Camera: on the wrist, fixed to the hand. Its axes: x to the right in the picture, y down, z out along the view.
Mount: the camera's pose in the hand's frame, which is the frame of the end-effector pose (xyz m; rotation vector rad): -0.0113 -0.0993 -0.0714 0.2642 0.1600 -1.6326
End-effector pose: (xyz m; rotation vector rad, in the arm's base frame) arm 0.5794 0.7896 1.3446 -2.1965 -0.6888 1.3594
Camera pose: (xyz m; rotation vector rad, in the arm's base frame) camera 0.6228 0.8498 1.4424 -0.8369 -1.5461 0.3160
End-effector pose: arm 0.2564 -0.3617 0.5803 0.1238 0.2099 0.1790
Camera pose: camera 0.2462 -0.4534 0.4993 0.1670 0.4338 -1.4720
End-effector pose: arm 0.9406 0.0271 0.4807 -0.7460 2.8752 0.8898
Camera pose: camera 1.0032 -0.0781 0.4904 -2.4044 1.3694 0.1486
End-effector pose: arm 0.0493 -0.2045 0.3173 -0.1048 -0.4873 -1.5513
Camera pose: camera -0.0298 -0.2237 0.2253 -0.7951 0.6618 2.9261
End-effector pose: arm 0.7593 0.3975 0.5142 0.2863 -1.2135 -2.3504
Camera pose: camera 0.7656 0.4015 0.3916 -1.1929 0.7608 1.7164
